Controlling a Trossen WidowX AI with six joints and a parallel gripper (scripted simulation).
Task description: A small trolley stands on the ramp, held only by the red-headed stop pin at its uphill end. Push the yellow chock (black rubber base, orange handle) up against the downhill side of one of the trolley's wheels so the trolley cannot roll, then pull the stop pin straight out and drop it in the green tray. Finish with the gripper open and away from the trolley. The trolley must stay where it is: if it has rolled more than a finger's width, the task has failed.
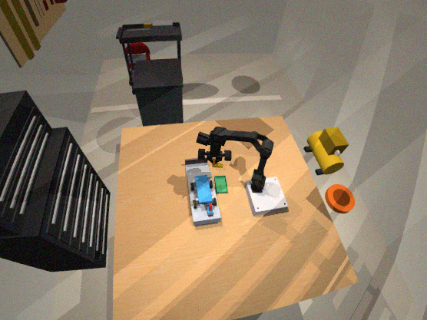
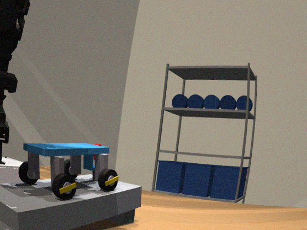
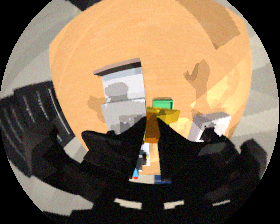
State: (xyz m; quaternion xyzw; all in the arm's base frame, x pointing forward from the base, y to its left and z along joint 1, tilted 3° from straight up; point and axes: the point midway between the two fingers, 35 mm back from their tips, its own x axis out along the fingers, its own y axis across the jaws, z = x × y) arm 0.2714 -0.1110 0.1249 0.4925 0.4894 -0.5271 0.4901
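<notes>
Now: the yellow chock 2 cm behind my gripper tip and 1 cm below it. Also, from my gripper tip: green tray 6 cm behind, 6 cm to the left, 16 cm below; grey ramp 6 cm ahead, 17 cm to the left, 11 cm below; blue-topped trolley 6 cm ahead, 17 cm to the left, 4 cm below.
</notes>
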